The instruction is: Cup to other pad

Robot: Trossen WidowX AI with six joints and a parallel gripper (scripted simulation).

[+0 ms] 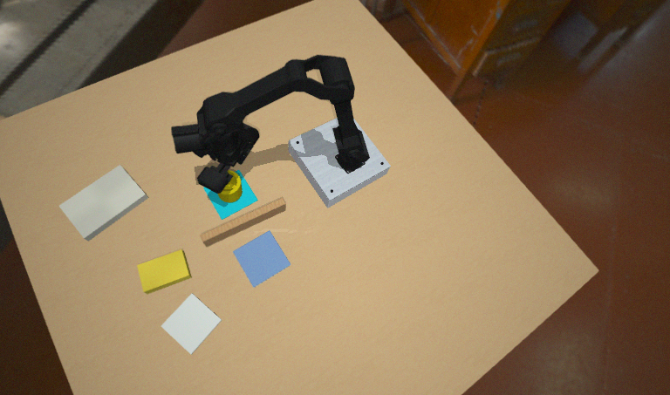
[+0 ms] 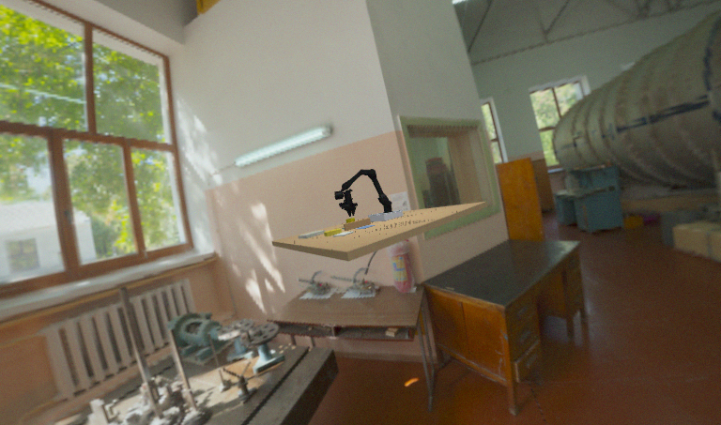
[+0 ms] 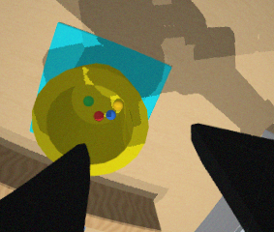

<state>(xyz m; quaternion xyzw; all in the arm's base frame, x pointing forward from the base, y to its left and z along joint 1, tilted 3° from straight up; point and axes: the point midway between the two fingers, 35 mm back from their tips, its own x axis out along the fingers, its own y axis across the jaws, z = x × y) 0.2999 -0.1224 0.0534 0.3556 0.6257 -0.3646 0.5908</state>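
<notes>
Right now the cup is 2 cm ahead of my gripper tip, 1 cm to the left of it and 5 cm below it. Also, from my gripper tip: thin wooden bar 4 cm ahead, 11 cm to the left, 7 cm below; cyan pad 3 cm ahead, 1 cm to the left, 10 cm below; red marble 2 cm ahead, 2 cm to the left, 7 cm below.
</notes>
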